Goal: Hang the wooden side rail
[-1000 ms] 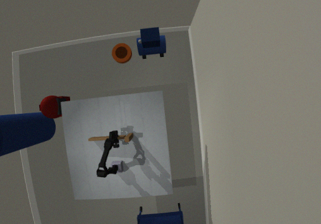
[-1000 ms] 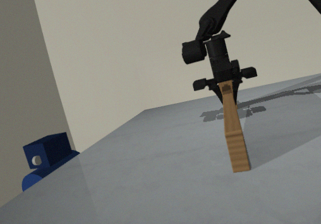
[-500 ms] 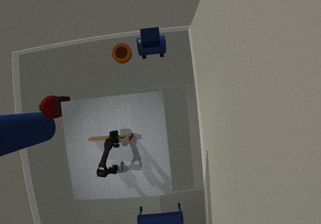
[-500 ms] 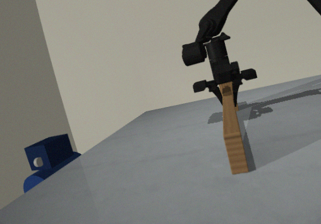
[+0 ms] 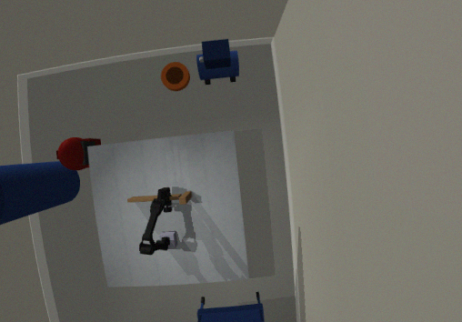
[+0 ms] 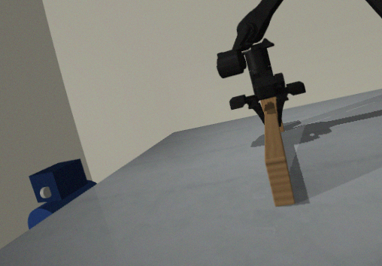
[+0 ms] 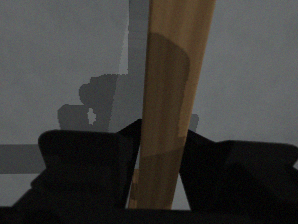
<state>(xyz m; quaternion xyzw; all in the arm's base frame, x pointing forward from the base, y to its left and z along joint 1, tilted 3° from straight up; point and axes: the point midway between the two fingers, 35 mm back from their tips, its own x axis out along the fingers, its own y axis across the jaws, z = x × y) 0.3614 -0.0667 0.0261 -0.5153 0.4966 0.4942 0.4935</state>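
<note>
Right now the headboard post is 140 mm to the right of my gripper tip and 40 mm above it.
</note>
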